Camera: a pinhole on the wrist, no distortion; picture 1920 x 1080 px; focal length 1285.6 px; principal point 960.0 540.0 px. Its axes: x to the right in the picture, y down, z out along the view. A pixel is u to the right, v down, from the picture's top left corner.
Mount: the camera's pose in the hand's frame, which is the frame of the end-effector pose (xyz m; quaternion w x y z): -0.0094 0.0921 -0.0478 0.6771 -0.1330 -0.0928 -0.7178
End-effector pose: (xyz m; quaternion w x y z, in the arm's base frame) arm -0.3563 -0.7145 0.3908 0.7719 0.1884 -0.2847 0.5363
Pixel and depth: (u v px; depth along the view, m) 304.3 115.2 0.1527
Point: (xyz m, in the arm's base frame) -0.5891 -0.7153 0.4153
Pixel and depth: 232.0 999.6 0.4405
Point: -0.8006 -0.5864 0.7221
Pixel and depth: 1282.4 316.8 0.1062
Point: -0.4716 -0.7316 0.4228
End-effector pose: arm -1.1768 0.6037 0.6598 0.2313 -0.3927 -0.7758 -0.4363
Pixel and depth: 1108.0 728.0 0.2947
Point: -1.0894 0.8772 0.6467
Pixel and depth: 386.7 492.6 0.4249
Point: -0.8593 0.9883 0.7177
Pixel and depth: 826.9 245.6 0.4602
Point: -0.9010 0.9845 0.5514
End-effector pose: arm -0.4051 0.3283 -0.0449 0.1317 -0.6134 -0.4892 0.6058
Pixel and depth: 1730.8 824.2 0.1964
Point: -0.5479 0.2656 -0.1399
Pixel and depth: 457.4 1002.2 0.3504
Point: -0.4984 0.1803 -0.4326
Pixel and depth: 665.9 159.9 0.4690
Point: -0.5490 -0.0861 -0.3254
